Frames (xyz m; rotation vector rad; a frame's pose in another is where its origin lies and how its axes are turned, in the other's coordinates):
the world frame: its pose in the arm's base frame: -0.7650 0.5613 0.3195 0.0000 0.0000 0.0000
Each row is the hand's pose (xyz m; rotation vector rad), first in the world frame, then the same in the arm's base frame.
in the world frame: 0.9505 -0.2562 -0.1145 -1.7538 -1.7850 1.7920
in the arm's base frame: 0.1855 0.3051 0.2050 -1.7538 -1.7850 1.7920
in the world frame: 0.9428 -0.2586 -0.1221 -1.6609 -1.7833 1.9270
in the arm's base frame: 0.1778 0.3027 0.1974 -1.6609 -1.7833 1.9270
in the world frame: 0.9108 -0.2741 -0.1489 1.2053 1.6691 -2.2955
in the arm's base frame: 0.1458 0.2872 0.1706 1.2053 1.6691 -2.2955
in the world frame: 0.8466 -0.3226 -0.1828 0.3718 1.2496 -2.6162
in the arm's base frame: 0.0816 0.2387 0.1367 0.3718 1.2496 -2.6162
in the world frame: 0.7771 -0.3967 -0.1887 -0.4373 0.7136 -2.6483
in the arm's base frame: 0.0121 0.1646 0.1308 -0.4373 0.7136 -2.6483
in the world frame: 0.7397 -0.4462 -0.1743 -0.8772 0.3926 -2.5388
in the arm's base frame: -0.0253 0.1151 0.1452 -0.8772 0.3926 -2.5388
